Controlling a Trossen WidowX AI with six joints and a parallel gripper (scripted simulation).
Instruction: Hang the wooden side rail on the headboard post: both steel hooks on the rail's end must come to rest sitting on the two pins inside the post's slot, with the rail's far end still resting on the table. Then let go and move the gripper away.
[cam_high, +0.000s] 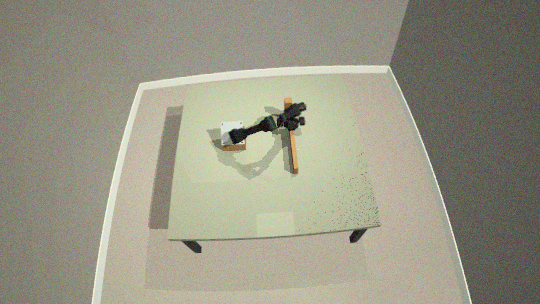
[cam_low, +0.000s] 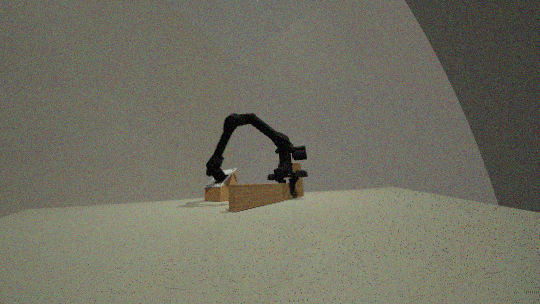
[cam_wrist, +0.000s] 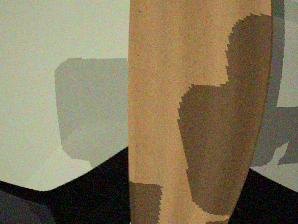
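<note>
Now: the wooden headboard post 130 mm to the left of my gripper tip, 60 mm above it and 10 mm behind it.
</note>
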